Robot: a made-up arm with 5 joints. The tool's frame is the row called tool.
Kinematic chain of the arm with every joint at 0, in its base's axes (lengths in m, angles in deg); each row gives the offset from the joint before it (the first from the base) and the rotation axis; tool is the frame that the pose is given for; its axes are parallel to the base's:
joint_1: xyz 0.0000 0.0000 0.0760 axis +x
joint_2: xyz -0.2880 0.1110 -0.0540 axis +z
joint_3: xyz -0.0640 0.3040 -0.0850 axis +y
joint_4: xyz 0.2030 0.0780 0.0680 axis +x
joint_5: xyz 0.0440 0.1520 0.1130 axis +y
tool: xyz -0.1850 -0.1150 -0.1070
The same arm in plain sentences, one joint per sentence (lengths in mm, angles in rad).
The arm has five revolute joints in a row. What follows holds with every joint at zero, and every direction is one of the base frame's.
Joint 1 sits 76 mm along +z from the base frame's origin and turns about +x.
Joint 2 sits 288 mm along -x and 111 mm along +y and 54 mm along -z from joint 1 and turns about +z.
Joint 3 sits 64 mm along -x and 304 mm along +y and 85 mm along -z from joint 2 and turns about +y.
Joint 4 sits 203 mm along +x and 78 mm along +y and 68 mm along +z from joint 3 and turns about +x.
Joint 5 sits 44 mm along +x and 152 mm along +y and 113 mm along +z from joint 4 and turns about +y.
The tool frame, which is the frame that the pose is given for, sits 185 mm along -x and 115 mm along -y and 107 mm along -z from joint 5; its axes are parallel to the base frame's.

